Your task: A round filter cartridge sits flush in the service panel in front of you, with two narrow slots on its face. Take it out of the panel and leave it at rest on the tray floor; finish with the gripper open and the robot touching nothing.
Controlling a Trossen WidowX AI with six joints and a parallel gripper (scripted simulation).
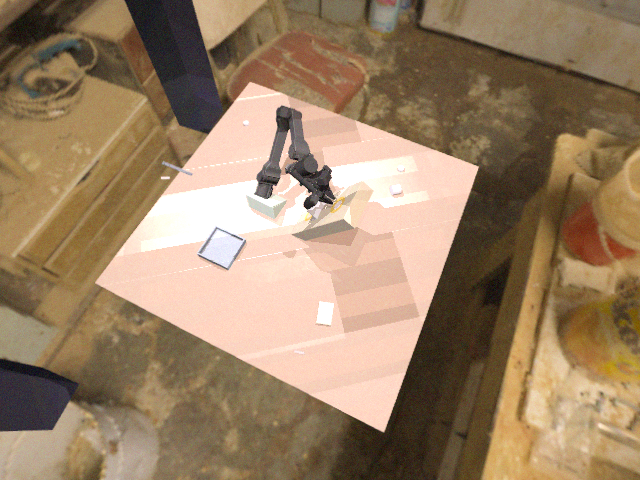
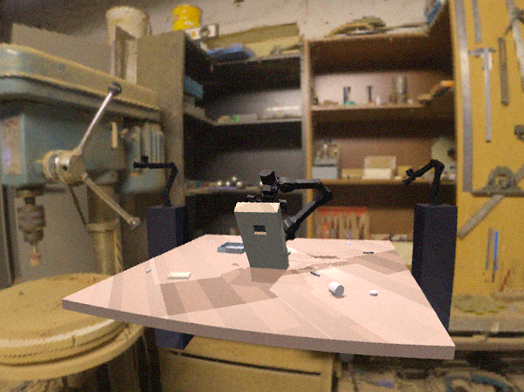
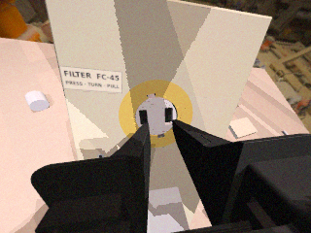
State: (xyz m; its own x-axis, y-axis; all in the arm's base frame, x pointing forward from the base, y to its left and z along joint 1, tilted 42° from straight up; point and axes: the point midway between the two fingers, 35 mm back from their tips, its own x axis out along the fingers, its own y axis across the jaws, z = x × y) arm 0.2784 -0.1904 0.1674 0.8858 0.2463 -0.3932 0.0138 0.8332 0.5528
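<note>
The round filter cartridge is 3 cm ahead of my gripper tip and 2 cm below it. The rest, counted from my gripper tip: square grey-rimmed tray 42 cm behind, 24 cm to the right, 25 cm below; cream service panel 2 cm behind, 10 cm below; flat white block 10 cm ahead, 36 cm to the right, 26 cm below.
</note>
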